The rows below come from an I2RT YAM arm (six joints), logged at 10 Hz.
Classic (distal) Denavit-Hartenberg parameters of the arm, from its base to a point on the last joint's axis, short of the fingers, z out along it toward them. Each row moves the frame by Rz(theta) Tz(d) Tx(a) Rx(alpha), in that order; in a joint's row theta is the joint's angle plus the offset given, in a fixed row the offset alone. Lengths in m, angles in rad.
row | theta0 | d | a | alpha
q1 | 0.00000 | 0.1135 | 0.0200 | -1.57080
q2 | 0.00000 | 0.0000 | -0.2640 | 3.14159
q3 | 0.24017 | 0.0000 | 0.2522 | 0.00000
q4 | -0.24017 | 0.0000 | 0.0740 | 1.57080
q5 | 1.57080 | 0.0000 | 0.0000 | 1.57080
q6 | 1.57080 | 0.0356 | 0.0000 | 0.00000
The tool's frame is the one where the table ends.
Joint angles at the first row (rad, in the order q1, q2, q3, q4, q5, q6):
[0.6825 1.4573 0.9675 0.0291 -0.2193 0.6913]
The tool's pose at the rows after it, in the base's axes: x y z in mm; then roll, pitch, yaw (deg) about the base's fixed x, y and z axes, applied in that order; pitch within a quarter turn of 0, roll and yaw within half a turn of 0:
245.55 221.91 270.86 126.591 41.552 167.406
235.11 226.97 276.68 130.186 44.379 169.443
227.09 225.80 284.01 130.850 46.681 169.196
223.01 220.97 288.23 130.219 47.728 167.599
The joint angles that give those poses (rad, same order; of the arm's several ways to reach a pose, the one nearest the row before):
[0.7181 1.4473 0.9859 -0.0073 -0.1568 0.6572]
[0.7587 1.4265 0.9972 -0.0519 -0.0836 0.6193]
[0.7783 1.3932 0.9932 -0.0657 -0.0378 0.6006]
[0.7792 1.3633 0.9799 -0.0660 -0.0145 0.5998]

